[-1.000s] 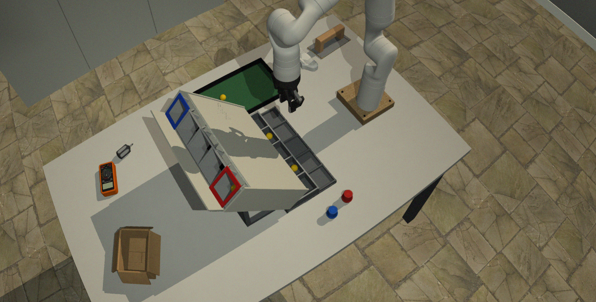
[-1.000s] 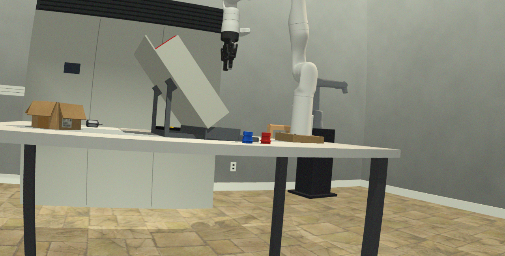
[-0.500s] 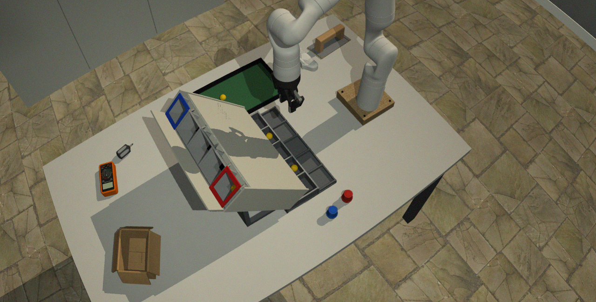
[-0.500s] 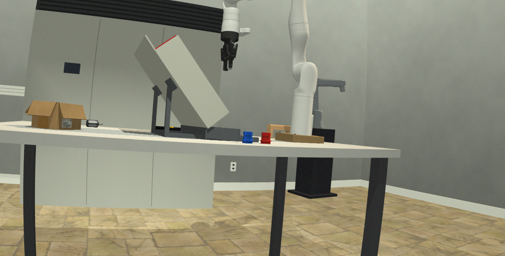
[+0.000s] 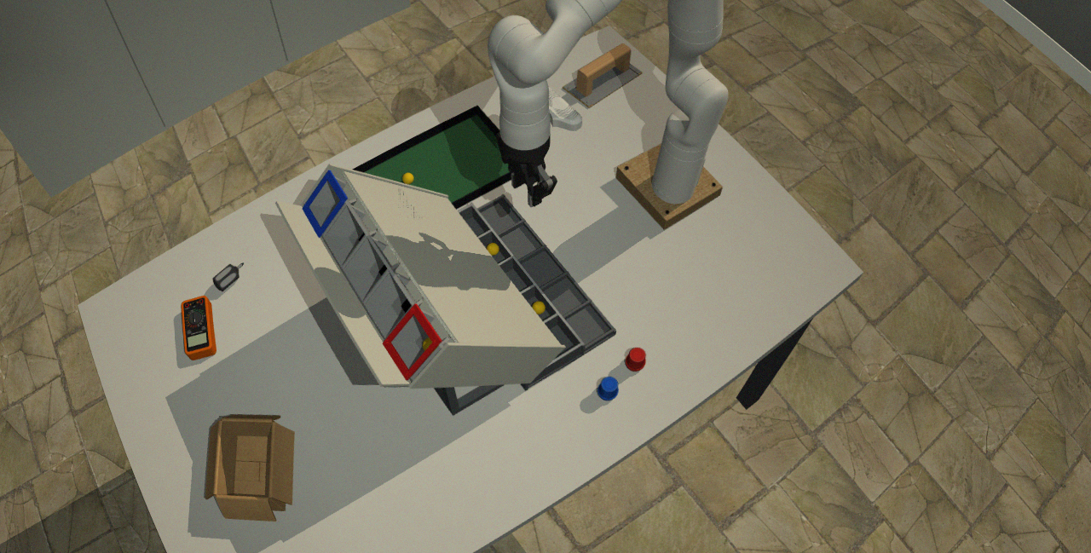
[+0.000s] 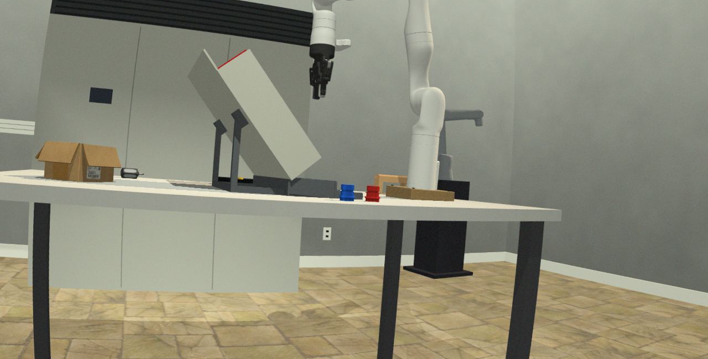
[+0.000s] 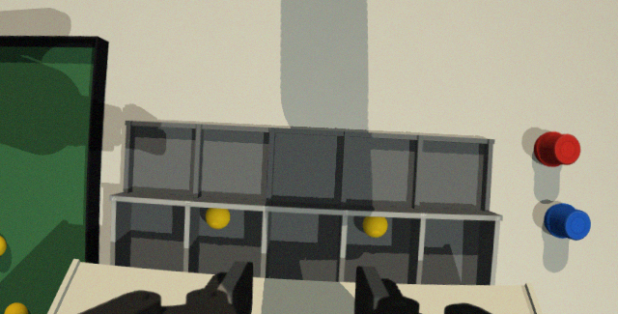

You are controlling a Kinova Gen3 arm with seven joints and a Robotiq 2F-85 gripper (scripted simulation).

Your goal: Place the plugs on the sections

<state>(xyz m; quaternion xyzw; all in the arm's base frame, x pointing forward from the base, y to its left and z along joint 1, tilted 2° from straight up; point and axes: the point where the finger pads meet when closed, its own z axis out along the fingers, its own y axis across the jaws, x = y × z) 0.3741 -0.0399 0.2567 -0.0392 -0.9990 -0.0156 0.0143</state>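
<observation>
My hand is 330 mm to the left of the green marble tray and 290 mm above it. Also, from my hand: dark object 490 mm ahead, 400 mm to the right, 280 mm below; then beige cover 150 mm ahead, 90 mm below, 20 mm to the right; then cardboard box 650 mm ahead, 250 mm below.
</observation>
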